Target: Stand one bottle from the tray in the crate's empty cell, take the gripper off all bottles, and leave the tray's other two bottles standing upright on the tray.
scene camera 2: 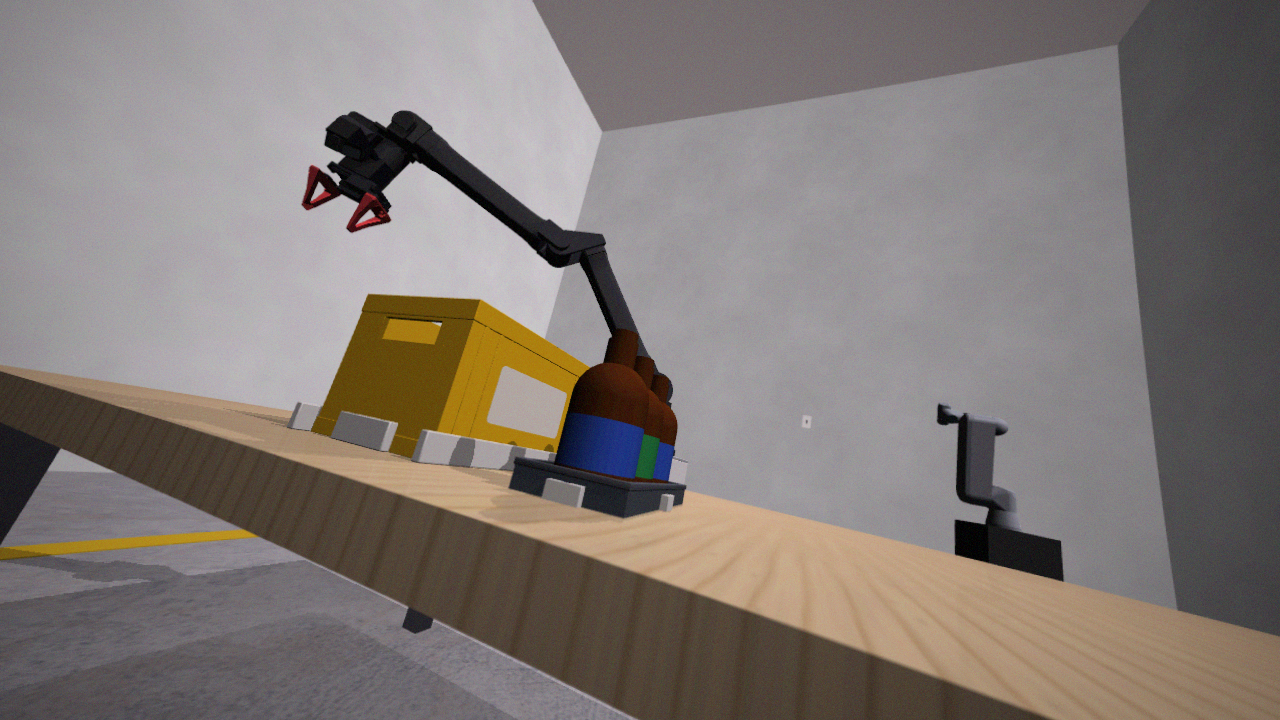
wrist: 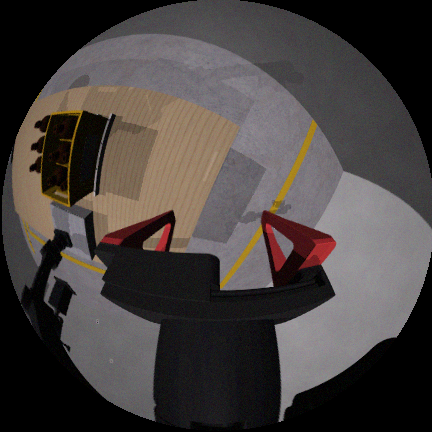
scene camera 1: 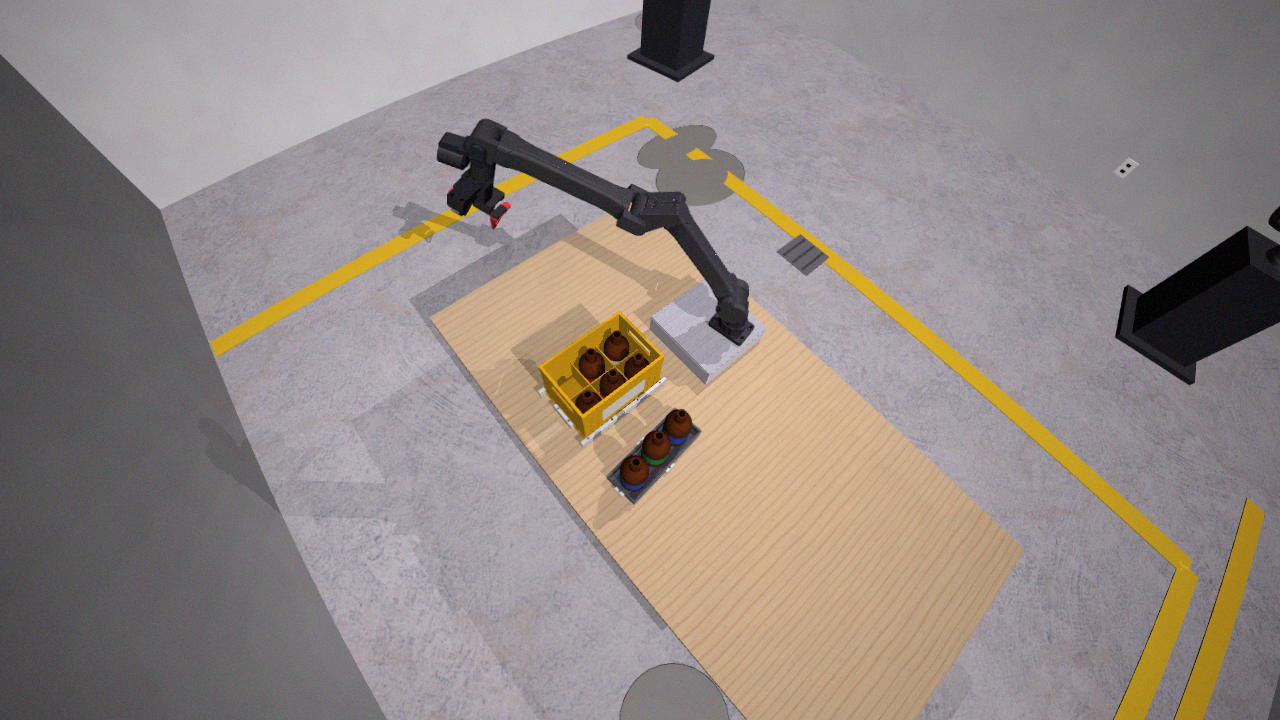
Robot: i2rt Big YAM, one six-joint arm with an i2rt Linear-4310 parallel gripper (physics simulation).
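Seen in the pictures: gripper, between the fingertips: (scene camera 2: 326, 219) (wrist: 217, 214) (scene camera 1: 478, 218); arm's base, origin of its link: (wrist: 63, 237) (scene camera 1: 730, 326).
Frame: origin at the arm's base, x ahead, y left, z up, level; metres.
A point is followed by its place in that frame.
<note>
My gripper (scene camera 1: 474, 214) {x 0.351, y -0.635, z 0.294 m} (scene camera 2: 328, 219) {x 0.351, y -0.635, z 0.294 m} (wrist: 217, 214) {x 0.351, y -0.635, z 0.294 m} is open and empty, high in the air, well away from the bottles. Three brown bottles stand upright in a row on the dark tray (scene camera 1: 633, 497) {x 0.575, y 0.086, z -0.065 m} (scene camera 2: 617, 502) {x 0.588, y 0.091, z -0.061 m}: a blue-banded one (scene camera 1: 635, 471) {x 0.547, y 0.063, z 0.065 m} (scene camera 2: 601, 438) {x 0.570, y 0.063, z -0.017 m} at one end, a green-banded one (scene camera 1: 657, 447) {x 0.462, y 0.066, z 0.053 m} in the middle and another blue-banded one (scene camera 1: 680, 425) {x 0.377, y 0.076, z 0.053 m} nearest the arm's base. The yellow crate (scene camera 1: 561, 394) {x 0.521, y -0.200, z 0.099 m} (scene camera 2: 402, 385) {x 0.523, y -0.185, z -0.001 m} (wrist: 86, 155) {x 0.375, y -0.275, z 0.025 m} stands beside the tray. Several brown bottles stand in its cells; its back left corner cell in scene camera 1 is empty.
White blocks line the feet of the crate and the tray on the wooden table (scene camera 1: 805, 501) {x 0.289, y 0.461, z -0.070 m} (scene camera 2: 805, 573) {x 0.622, y 0.218, z -0.070 m} (wrist: 175, 135) {x 0.459, y -0.554, z -0.070 m}. The arm's grey base plate (scene camera 1: 693, 335) {x 0.102, y -0.069, z 0.000 m} (wrist: 72, 223) {x 0.096, y -0.123, z 0.001 m} lies near the crate's right end in scene camera 1. Dark pillars (scene camera 1: 673, 40) stand on the floor beyond.
</note>
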